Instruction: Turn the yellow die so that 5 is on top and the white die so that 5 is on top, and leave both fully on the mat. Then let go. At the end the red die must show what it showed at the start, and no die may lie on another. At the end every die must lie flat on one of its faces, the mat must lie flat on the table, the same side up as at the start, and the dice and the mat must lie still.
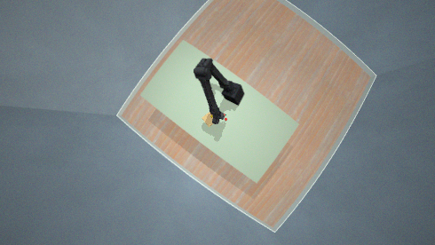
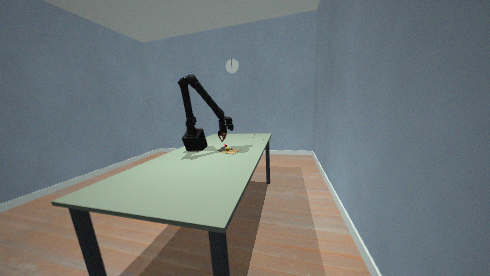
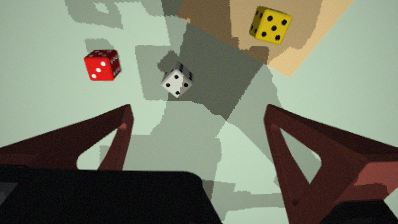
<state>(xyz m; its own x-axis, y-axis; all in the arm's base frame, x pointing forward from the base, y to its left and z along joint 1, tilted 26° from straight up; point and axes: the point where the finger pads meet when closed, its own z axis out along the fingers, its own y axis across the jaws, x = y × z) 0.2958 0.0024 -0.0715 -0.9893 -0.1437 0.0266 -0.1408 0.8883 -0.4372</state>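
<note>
Right now my hand is 2 cm past the white die, 2 cm to the right of it and 9 cm above it. From my hand the other things lie so: tan mat 9 cm ahead, 6 cm to the right, 10 cm below; then red die 1 cm behind, 10 cm to the left, 9 cm below; then yellow die 5 cm ahead, 6 cm to the right, 8 cm below.
</note>
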